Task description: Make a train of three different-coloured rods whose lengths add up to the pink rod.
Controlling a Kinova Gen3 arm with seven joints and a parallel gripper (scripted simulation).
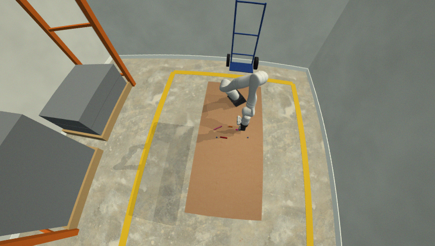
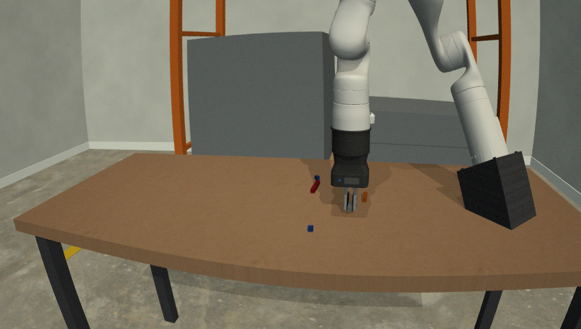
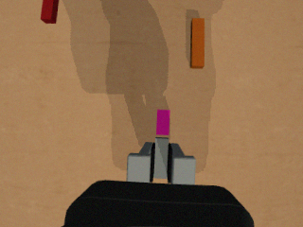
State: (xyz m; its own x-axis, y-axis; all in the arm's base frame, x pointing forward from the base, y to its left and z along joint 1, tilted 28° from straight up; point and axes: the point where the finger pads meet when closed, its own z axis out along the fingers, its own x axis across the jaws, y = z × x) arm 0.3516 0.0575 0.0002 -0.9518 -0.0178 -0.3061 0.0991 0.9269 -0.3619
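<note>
My hand is 1 cm above the grey rod. Round my hand: red rod: 16 cm to the right, 9 cm ahead, 3 cm below; orange rod: 9 cm to the right, 4 cm behind, 3 cm below; magenta rod: 3 cm to the right, 3 cm below.
</note>
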